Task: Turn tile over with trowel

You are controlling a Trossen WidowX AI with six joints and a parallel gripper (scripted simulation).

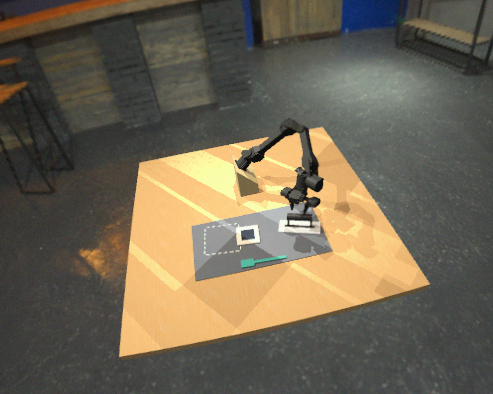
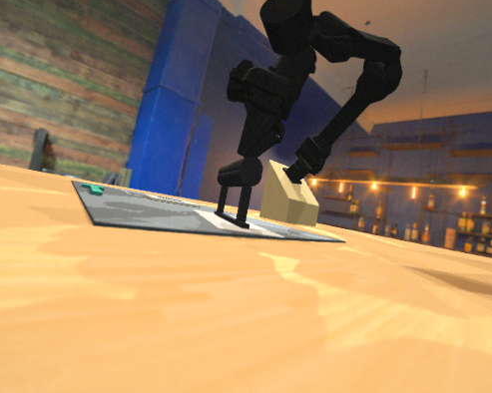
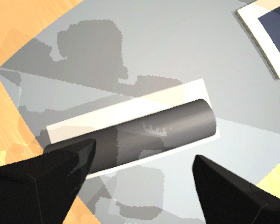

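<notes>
Now: the trowel 60 mm below my gripper tip and 10 mm to the right of it. The rest, counted from my gripper tip: grey mat: 210 mm to the right, 110 mm below, 10 mm behind; then tile: 250 mm to the right, 90 mm below, 40 mm behind; then teal flat tool: 250 mm to the right, 130 mm ahead, 90 mm below.
</notes>
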